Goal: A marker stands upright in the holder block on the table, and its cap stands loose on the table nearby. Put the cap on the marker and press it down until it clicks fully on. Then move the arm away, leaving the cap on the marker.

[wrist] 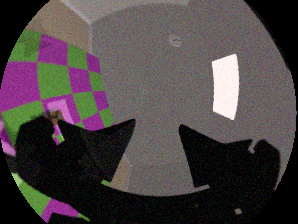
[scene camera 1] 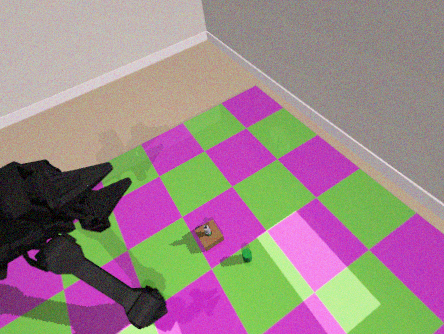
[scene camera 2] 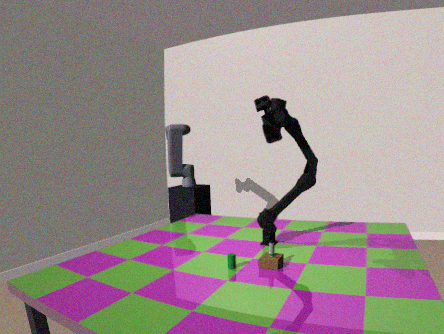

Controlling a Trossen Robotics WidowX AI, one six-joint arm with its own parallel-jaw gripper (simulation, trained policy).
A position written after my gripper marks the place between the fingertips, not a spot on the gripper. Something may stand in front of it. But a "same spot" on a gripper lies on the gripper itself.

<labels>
my gripper: wrist 157,124; scene camera 1; scene camera 2
same spot on my gripper: [scene camera 1: 61,191] = [scene camera 2: 262,109]
</labels>
